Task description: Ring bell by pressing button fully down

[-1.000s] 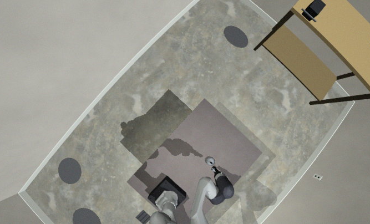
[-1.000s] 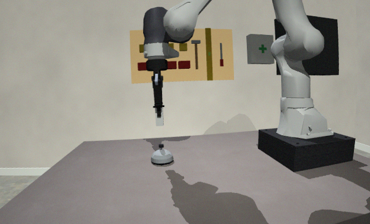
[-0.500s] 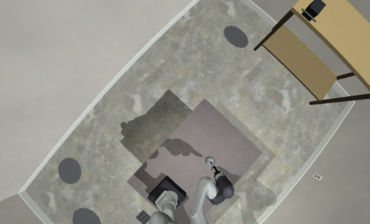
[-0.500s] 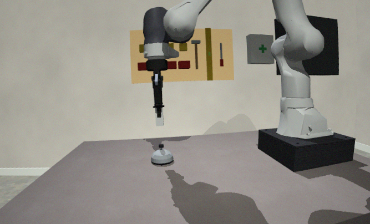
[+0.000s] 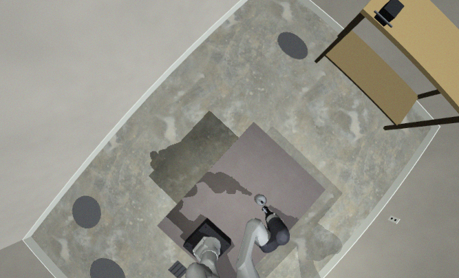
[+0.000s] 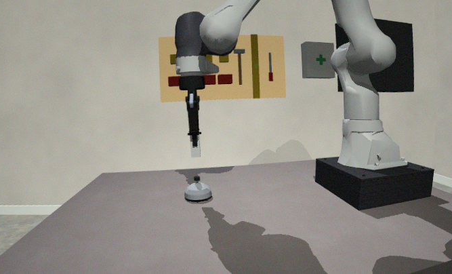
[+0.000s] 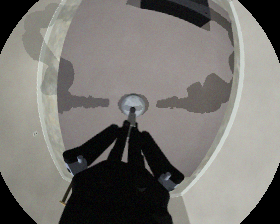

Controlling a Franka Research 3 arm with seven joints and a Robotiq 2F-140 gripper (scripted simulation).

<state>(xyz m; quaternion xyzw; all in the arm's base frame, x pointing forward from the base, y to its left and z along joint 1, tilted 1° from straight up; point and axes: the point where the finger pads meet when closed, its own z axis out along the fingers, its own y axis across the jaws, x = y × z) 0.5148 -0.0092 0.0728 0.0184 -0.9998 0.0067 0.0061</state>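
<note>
The dark button lies 110 mm below my hand. Round my hand: bell 120 mm below.
</note>
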